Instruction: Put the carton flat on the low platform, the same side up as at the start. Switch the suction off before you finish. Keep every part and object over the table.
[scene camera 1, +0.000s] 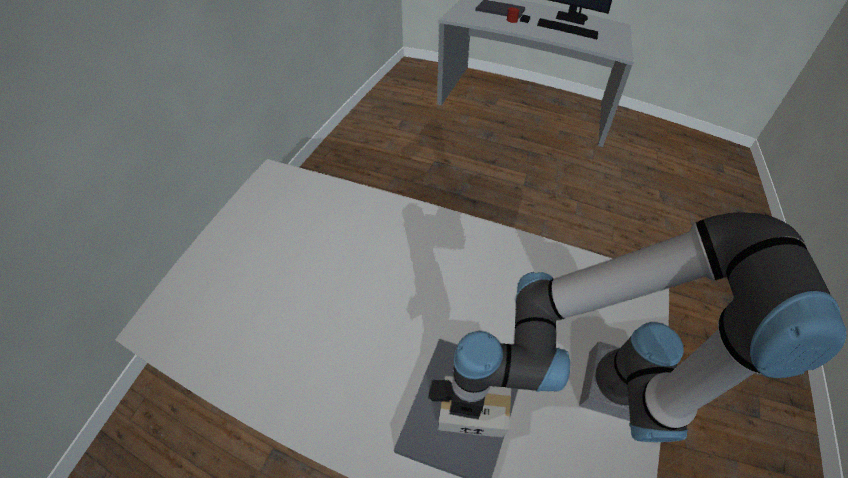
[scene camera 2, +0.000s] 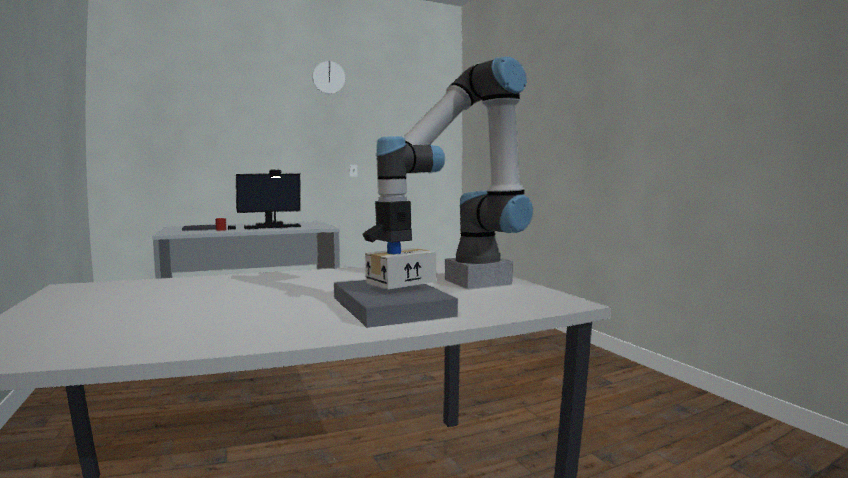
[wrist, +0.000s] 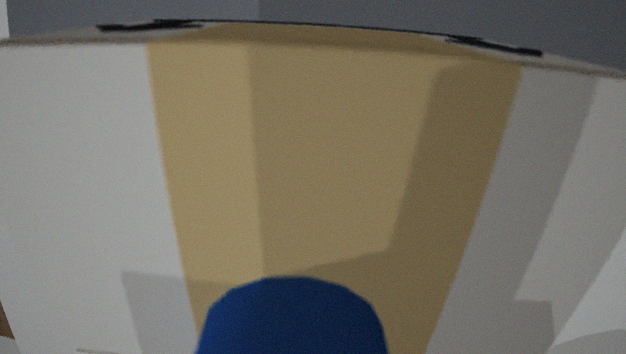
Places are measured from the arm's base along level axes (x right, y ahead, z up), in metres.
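Where they show: hand, its tool point: (wrist: 294, 295); arm's base, origin of its link: (scene camera 1: 622, 377) (scene camera 2: 477, 260).
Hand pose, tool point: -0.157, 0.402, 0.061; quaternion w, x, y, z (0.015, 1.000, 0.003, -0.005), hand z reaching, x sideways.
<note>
Each offset is from my tool point to the top centre of the thing, as dx, dy, dz. Level surfaces: height alone.
The white carton {+0.006, -0.022, +0.014} (scene camera 1: 489, 422) (scene camera 2: 399, 273) (wrist: 325, 150) has a tan tape strip over its top and black arrows pointing up on its sides. It is upright and level over the low grey platform {+0.018, +0.002, -0.090} (scene camera 1: 418, 430) (scene camera 2: 410, 313) (wrist: 400, 12), near the platform's edge on the robot base side. In scene camera 2 it looks slightly above the platform, with a shadow beneath it. My gripper, a blue suction cup (scene camera 2: 393, 248) (wrist: 295, 320), is on the carton's top face and holds it. The cup is hidden under the black tool body in scene camera 1.
The white table {dz -0.138} (scene camera 1: 267, 285) (scene camera 2: 178, 326) carries the platform and the robot's grey base block (scene camera 2: 478, 273). The arm reaches over the table from that block. A desk (scene camera 1: 534, 35) (scene camera 2: 246, 232) with a monitor, a keyboard and a red mug (scene camera 1: 512, 14) (scene camera 2: 220, 223) stands by the wall.
</note>
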